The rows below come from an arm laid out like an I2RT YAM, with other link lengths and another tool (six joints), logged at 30 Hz.
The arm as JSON. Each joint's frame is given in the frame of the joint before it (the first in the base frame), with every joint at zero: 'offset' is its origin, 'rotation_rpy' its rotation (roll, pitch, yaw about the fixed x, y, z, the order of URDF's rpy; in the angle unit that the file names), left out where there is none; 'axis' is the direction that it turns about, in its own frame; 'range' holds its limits. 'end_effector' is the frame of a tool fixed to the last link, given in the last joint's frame.
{
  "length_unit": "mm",
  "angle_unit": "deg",
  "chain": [
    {
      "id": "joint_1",
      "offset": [
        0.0,
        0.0,
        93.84
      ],
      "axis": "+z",
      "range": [
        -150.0,
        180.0
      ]
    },
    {
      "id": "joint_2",
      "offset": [
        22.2,
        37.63,
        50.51
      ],
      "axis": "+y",
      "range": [
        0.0,
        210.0
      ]
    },
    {
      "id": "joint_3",
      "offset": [
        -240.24,
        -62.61,
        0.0
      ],
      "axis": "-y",
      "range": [
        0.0,
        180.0
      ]
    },
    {
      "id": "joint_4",
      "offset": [
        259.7,
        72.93,
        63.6
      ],
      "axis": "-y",
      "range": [
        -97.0,
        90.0
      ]
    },
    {
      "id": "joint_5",
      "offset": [
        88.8,
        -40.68,
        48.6
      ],
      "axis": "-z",
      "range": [
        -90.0,
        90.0
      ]
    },
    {
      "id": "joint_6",
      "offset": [
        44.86,
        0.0,
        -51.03
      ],
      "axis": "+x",
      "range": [
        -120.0,
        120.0
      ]
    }
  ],
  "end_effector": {
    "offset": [
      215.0,
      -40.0,
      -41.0
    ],
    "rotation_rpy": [
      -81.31,
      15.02,
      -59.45
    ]
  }
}
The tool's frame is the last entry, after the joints.
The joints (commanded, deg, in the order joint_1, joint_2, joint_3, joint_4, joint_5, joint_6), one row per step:
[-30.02, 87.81, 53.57, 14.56, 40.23, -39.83]
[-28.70, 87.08, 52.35, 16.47, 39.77, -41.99]
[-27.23, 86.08, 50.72, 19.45, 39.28, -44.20]
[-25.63, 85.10, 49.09, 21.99, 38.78, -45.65]
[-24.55, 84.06, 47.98, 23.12, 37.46, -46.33]
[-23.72, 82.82, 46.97, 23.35, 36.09, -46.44]
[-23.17, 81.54, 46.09, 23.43, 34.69, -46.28]
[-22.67, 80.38, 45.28, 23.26, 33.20, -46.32]
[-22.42, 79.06, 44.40, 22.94, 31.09, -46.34]
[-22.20, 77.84, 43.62, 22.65, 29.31, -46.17]
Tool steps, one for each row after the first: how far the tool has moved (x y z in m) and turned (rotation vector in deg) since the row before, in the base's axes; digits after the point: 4 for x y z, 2 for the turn. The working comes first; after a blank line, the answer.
Tool pose at each row, in the base's axes (x y z in m, rotation vector in deg; the steps are taken from these numbers as rounded here):
[0.3278, -0.4251, 0.1987, -84.92, 120.64, -83.81]
[0.3385, -0.4166, 0.2038, -87.96, 118.07, -84.29]
[0.3499, -0.4068, 0.2123, -90.39, 114.61, -85.68]
[0.3610, -0.3952, 0.2182, -92.20, 111.22, -86.61]
[0.3713, -0.3854, 0.2216, -93.66, 108.03, -86.48]
[0.3790, -0.3763, 0.2231, -94.68, 105.42, -85.82]
[0.3848, -0.3689, 0.2251, -95.14, 103.07, -85.25]
[0.3906, -0.3614, 0.2257, -96.07, 100.89, -84.35]
[0.3969, -0.3541, 0.2259, -97.10, 98.38, -83.13]
[0.4017, -0.3474, 0.2262, -97.67, 96.23, -82.12]

[0.0107, 0.0085, 0.0051, -1.25, 0.68, 2.29]
[0.0114, 0.0098, 0.0085, -1.76, -0.14, 2.44]
[0.0111, 0.0116, 0.0059, -1.29, -0.45, 2.37]
[0.0103, 0.0098, 0.0034, -0.47, -0.49, 2.49]
[0.0077, 0.0091, 0.0015, 0.04, -0.45, 2.19]
[0.0058, 0.0074, 0.0020, 0.17, -0.70, 1.89]
[0.0058, 0.0075, 0.0006, 0.19, -0.25, 1.96]
[0.0063, 0.0073, 0.0002, 0.34, -0.26, 2.32]
[0.0048, 0.0067, 0.0003, 0.38, -0.42, 1.93]

